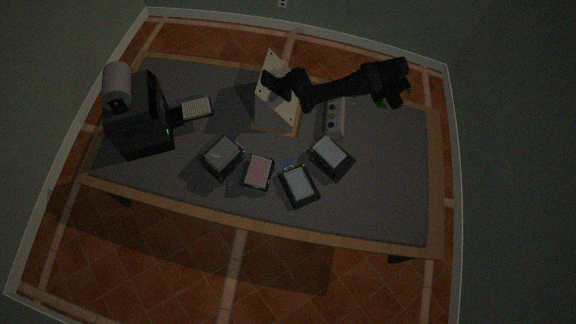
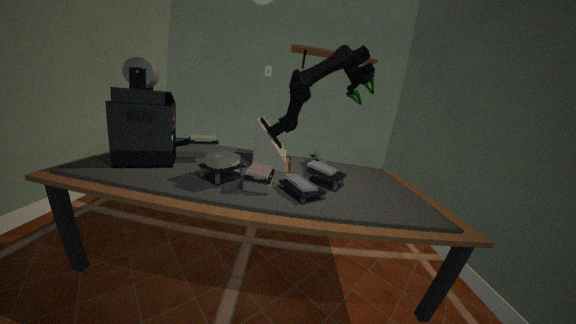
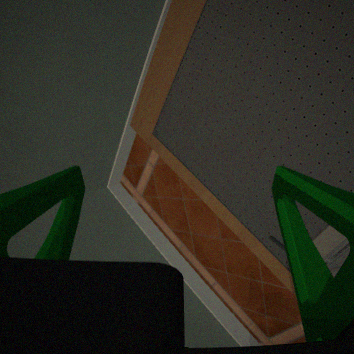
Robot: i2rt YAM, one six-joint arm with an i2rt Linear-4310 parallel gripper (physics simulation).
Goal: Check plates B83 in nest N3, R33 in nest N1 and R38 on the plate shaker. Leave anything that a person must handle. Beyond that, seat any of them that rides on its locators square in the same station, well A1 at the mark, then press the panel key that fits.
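My gripper (image 1: pixel 395 98) (image 2: pixel 367 98) (image 3: pixel 178 176) is open and empty, high above the table's right rear. Four plates stand on stations in a row: a grey one (image 1: pixel 223 153) (image 2: pixel 221 160) on a raised stand at left, a pink-welled one (image 1: pixel 258 171) (image 2: pixel 260 171), a pale one (image 1: pixel 300 183) (image 2: pixel 301 183) on a dark base, and another pale one (image 1: pixel 330 152) (image 2: pixel 322 168) on the right dark base. Their labels, A1 marks and exact seating are too small and dark to read. The key panel (image 1: pixel 341 120) has green, yellow and blue keys.
A dark instrument (image 1: pixel 142 140) (image 2: pixel 142 130) with a roll on top stands at left. A white plate (image 1: pixel 196 108) (image 2: pixel 203 138) sits on its extended tray. The arm's white sloping mount (image 1: pixel 272 112) (image 2: pixel 261 147) stands at the rear middle. A wooden shelf (image 2: pixel 312 49) is behind the arm.
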